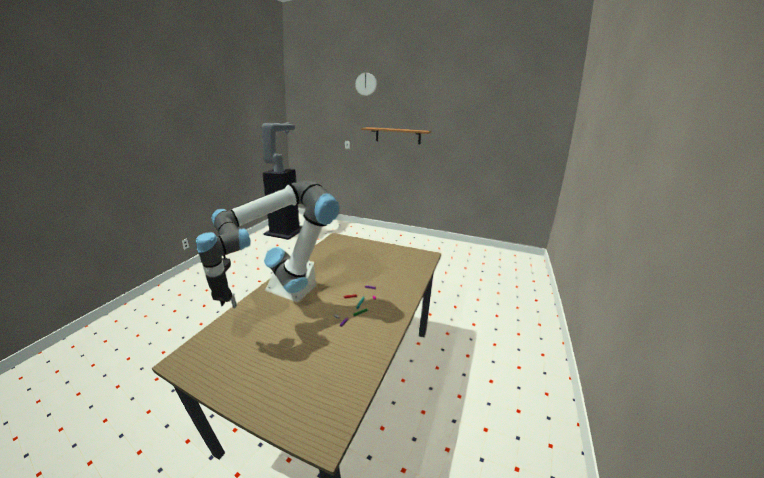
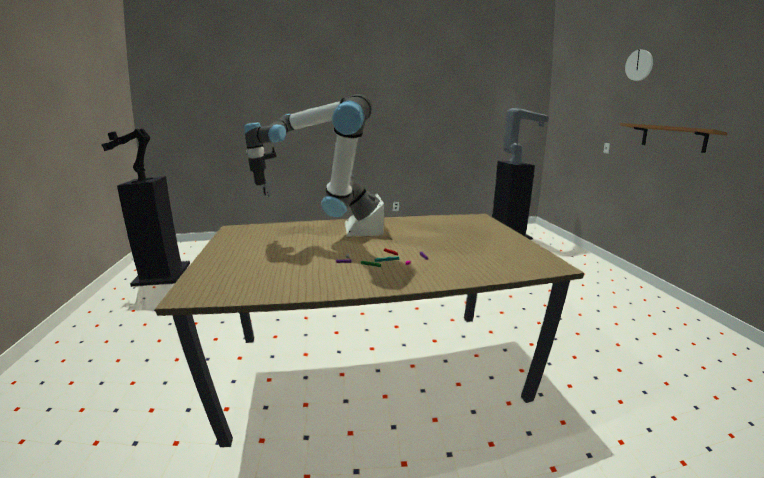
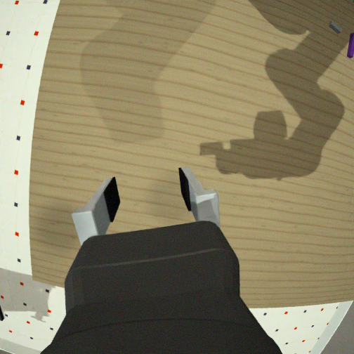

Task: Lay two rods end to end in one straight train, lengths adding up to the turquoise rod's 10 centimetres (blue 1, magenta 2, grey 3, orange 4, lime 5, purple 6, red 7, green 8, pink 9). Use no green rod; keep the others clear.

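Frame: origin at the arm's base, x right, y ahead, z up, level; centimetres.
Seen in the pictures: gripper, fingertip midpoint: (image 1: 229, 305) (image 2: 267, 195); arm's base, link origin: (image 2: 368, 209).
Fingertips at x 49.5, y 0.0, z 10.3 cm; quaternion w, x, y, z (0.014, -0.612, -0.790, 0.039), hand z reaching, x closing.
Note:
Offsets run from my fingertips to a thing's top centre. Level surfaces: height alone.
The turquoise rod @(dx -48.5, dy +40.6, dz -19.6 cm) (image 1: 360, 302) (image 2: 387, 259) lies on the table, with the green rod @(dx -41.1, dy +43.6, dz -19.6 cm) (image 1: 360, 312) (image 2: 371, 263) near one end and the red rod @(dx -52.0, dy +33.3, dz -19.6 cm) (image 1: 350, 296) (image 2: 391, 251) on the robot base's side. A magenta rod @(dx -55.5, dy +46.0, dz -19.6 cm) (image 1: 374, 297) (image 2: 408, 262) and a purple rod @(dx -64.3, dy +40.5, dz -19.6 cm) (image 1: 370, 287) (image 2: 423, 255) lie beyond. Another purple rod @(dx -31.2, dy +38.8, dz -19.6 cm) (image 1: 343, 321) (image 2: 343, 261) (image 3: 351, 45) lies beside the small grey rod @(dx -33.6, dy +33.7, dz -19.6 cm) (image 1: 336, 316) (image 2: 348, 257) (image 3: 335, 27). The rods lie apart. My gripper (image 1: 228, 304) (image 2: 266, 192) (image 3: 148, 185) is open and empty, high above the table's other end, well away from the rods.
The wooden table @(dz -20.7 cm) (image 1: 270, 394) (image 2: 236, 287) (image 3: 175, 270) carries the arm's white base (image 1: 308, 284) (image 2: 366, 226) at its back edge. Dark pedestals (image 1: 281, 208) (image 2: 149, 231) stand on the floor behind. The arm's shadow falls across the table and some rods.

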